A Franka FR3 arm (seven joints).
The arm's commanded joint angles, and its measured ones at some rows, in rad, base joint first. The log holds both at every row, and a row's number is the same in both.
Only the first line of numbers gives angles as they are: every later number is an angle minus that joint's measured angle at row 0.
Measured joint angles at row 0:
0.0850, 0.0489, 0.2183, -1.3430, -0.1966, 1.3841, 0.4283
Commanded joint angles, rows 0 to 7:
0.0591, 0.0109, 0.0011, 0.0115, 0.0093, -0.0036, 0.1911
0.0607, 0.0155, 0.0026, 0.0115, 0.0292, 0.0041, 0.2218
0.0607, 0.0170, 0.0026, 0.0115, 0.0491, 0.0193, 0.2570
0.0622, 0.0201, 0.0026, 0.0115, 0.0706, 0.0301, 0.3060
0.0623, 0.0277, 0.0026, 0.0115, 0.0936, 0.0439, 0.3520
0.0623, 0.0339, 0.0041, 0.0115, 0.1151, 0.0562, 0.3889
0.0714, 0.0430, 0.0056, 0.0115, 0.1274, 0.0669, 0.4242
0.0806, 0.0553, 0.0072, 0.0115, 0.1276, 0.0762, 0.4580
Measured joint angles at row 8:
0.0669, 0.0197, 0.0042, 0.0000, 0.0934, 0.0422, 0.3483
